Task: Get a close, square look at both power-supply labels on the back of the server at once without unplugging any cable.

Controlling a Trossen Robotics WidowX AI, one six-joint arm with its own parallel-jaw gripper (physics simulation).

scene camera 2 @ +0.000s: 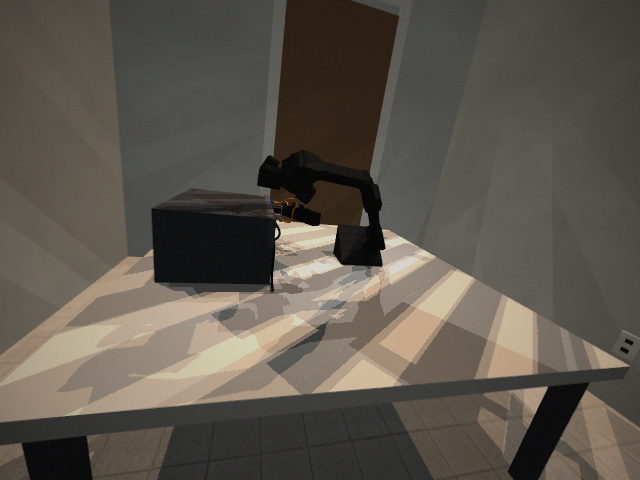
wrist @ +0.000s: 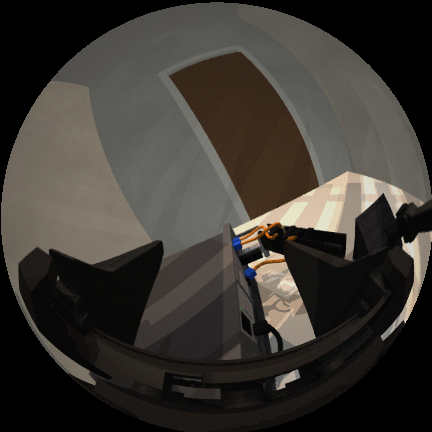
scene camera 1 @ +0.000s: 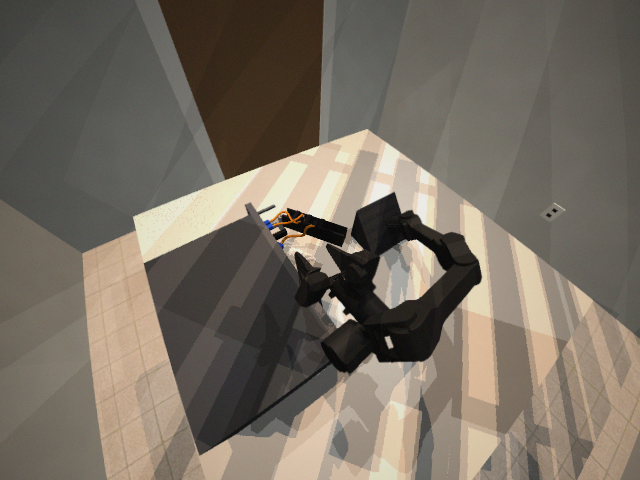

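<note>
The dark server stands on the table. Its back panel shows in the wrist view as a narrow, steeply slanted strip right of centre. Neither power-supply label can be made out. Orange cables run from blue plugs on the panel to a black cable-management arm. A black cable loops lower on the panel. My gripper is open and empty, above the server's back edge. Its fingers partly hide the server and table.
A black wedge-shaped block stands on the table at my arm's base, behind the server. The cable-management arm juts toward this block. A brown door is in the wall beyond the table.
</note>
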